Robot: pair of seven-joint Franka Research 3 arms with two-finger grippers.
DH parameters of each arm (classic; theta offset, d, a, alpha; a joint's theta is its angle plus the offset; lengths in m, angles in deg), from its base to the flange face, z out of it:
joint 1: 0 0.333 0 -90
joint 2: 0 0 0 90
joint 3: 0 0.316 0.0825 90
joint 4: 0 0 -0.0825 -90
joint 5: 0 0.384 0 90
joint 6: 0 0 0.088 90
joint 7: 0 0.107 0 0
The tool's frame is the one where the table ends.
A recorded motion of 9 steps. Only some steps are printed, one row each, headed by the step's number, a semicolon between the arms.
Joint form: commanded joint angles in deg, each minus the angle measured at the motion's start. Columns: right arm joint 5, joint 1, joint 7, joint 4, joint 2, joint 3, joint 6; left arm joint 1, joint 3, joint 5, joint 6, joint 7, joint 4, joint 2.
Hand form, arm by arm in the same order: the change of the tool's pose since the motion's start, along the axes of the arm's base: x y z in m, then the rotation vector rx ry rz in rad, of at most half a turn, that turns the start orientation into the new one. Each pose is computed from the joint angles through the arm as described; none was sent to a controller.
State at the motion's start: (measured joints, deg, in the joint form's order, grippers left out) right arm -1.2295 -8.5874 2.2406 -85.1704 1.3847 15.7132 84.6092; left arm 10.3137 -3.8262 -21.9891 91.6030 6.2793 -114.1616 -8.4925
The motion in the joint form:
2: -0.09 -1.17 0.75 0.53 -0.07 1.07 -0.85; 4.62 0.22 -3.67 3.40 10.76 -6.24 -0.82
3: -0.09 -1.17 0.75 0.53 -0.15 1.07 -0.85; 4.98 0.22 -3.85 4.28 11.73 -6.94 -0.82
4: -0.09 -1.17 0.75 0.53 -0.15 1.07 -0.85; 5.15 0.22 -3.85 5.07 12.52 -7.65 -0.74
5: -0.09 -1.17 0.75 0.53 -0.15 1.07 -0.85; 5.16 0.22 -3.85 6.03 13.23 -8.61 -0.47
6: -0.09 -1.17 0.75 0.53 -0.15 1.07 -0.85; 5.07 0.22 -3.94 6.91 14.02 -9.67 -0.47
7: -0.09 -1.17 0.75 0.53 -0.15 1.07 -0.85; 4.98 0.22 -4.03 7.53 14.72 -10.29 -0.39
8: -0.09 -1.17 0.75 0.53 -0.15 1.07 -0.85; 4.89 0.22 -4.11 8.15 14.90 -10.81 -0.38
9: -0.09 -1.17 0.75 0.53 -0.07 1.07 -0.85; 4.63 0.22 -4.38 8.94 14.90 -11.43 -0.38
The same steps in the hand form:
2: -0.0019 -0.0015 0.0037 -0.0024 0.0038 -0.0152; -0.0138 0.0357 -0.0367 -0.0900 -0.0488 -0.0391
3: -0.0023 -0.0014 0.0045 -0.0026 0.0024 -0.0152; -0.0145 0.0390 -0.0413 -0.0925 -0.0584 -0.0407
4: -0.0023 -0.0014 0.0045 -0.0026 0.0024 -0.0152; -0.0152 0.0410 -0.0469 -0.0926 -0.0629 -0.0444
5: -0.0023 -0.0014 0.0045 -0.0026 0.0024 -0.0152; -0.0159 0.0418 -0.0558 -0.0933 -0.0618 -0.0483
6: -0.0023 -0.0014 0.0045 -0.0026 0.0024 -0.0152; -0.0178 0.0413 -0.0632 -0.0952 -0.0631 -0.0551
7: -0.0023 -0.0014 0.0045 -0.0026 0.0024 -0.0152; -0.0185 0.0408 -0.0681 -0.0971 -0.0660 -0.0625
8: -0.0023 -0.0014 0.0045 -0.0026 0.0024 -0.0152; -0.0190 0.0404 -0.0716 -0.0966 -0.0678 -0.0620
9: -0.0019 -0.0015 0.0037 -0.0024 0.0038 -0.0152; -0.0194 0.0384 -0.0756 -0.0976 -0.0699 -0.0590

